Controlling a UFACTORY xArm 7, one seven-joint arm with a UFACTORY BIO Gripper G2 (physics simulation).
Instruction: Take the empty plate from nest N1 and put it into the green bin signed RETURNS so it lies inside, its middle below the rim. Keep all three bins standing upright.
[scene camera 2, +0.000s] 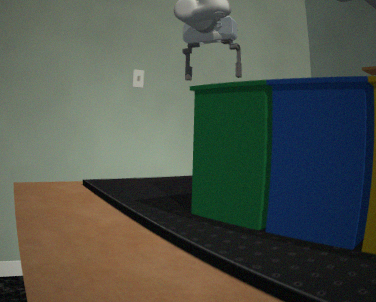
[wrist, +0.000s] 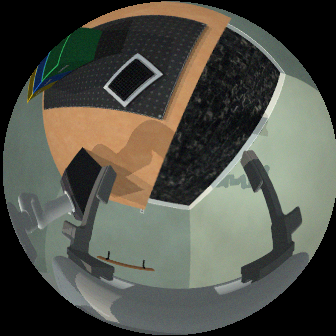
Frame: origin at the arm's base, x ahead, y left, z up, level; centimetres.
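Seen in the pictures: hand at its tool point: (scene camera 2: 213, 71) (wrist: 175, 178); arm's base at its link origin: (wrist: 69, 200).
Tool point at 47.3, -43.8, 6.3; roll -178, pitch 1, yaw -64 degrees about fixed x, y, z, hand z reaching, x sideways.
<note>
Offsets run from my tool point to a thing's top centre, as dx, dy, dz. "spot": to the spot under its first point. Level surfaces: height alone.
A black plate with a grid of wells @(spot: +5.8, +14.6, -27.0) (wrist: 132, 79) lies in a light grey frame-like nest @(spot: +0.6, +19.3, -26.9) (wrist: 114, 95) on the black mat in the wrist view; I cannot read a nest label. The green bin @(+22.9, +41.9, -11.5) (scene camera 2: 227, 155) (wrist: 75, 50) stands upright on the mat, at the upper left in the wrist view. Its sign is not readable. My gripper (scene camera 2: 213, 76) (wrist: 178, 164) is open and empty. It hangs higher than the bin rims in the scene view and well above the table, apart from the plate. The inside of the green bin is hidden in the scene view.
The blue bin @(+20.9, +54.8, -11.5) (scene camera 2: 317, 160) stands upright right beside the green one, and the yellow bin @(spot: +28.2, +63.4, -25.0) (scene camera 2: 371, 210) beyond it. The black mat @(dz -29.5) (scene camera 2: 150, 189) (wrist: 175, 45) has a raised edge on the wooden table @(dz -30.8) (scene camera 2: 75, 225) (wrist: 75, 125). A dark panel-like object (wrist: 80, 172) shows behind the left finger.
</note>
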